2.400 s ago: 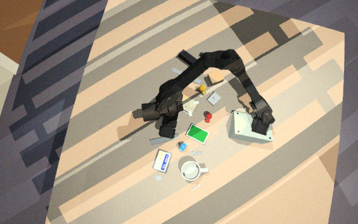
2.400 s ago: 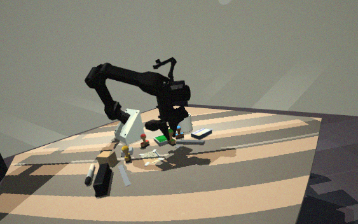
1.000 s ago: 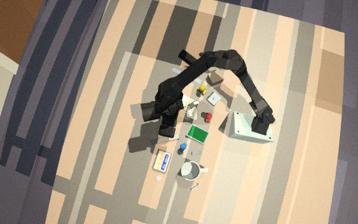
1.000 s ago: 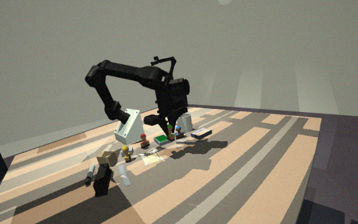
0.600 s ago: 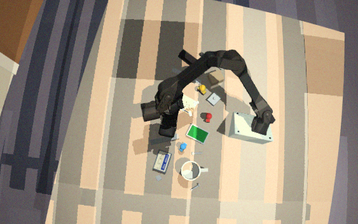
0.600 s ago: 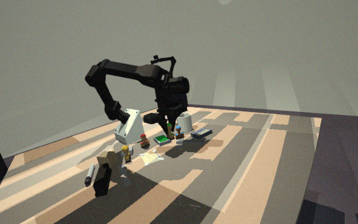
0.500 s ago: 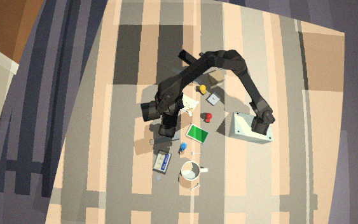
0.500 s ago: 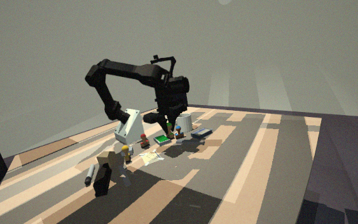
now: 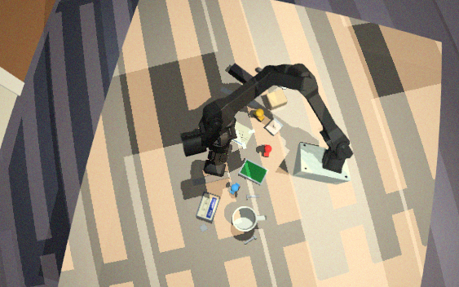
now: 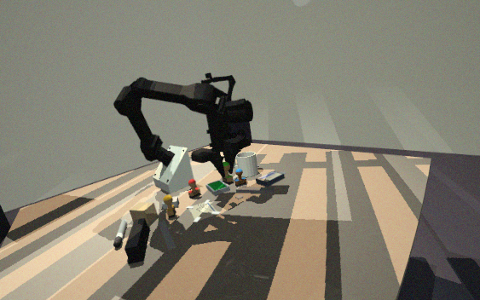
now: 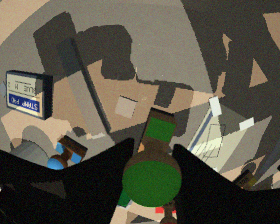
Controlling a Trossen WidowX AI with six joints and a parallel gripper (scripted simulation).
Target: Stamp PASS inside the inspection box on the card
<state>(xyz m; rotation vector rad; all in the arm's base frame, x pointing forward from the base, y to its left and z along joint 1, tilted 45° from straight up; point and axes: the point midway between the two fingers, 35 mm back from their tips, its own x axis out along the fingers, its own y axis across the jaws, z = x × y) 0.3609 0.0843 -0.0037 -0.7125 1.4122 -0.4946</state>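
Right now my gripper tip is 13 cm past the green ink pad, 9 cm above it and 2 cm to the right of it. The rest, counted from my gripper tip: green-knobbed stamp: right at my gripper tip; blue stamp: 10 cm to the left, 8 cm behind, 7 cm below; card: 9 cm to the right, 9 cm below, 3 cm behind.
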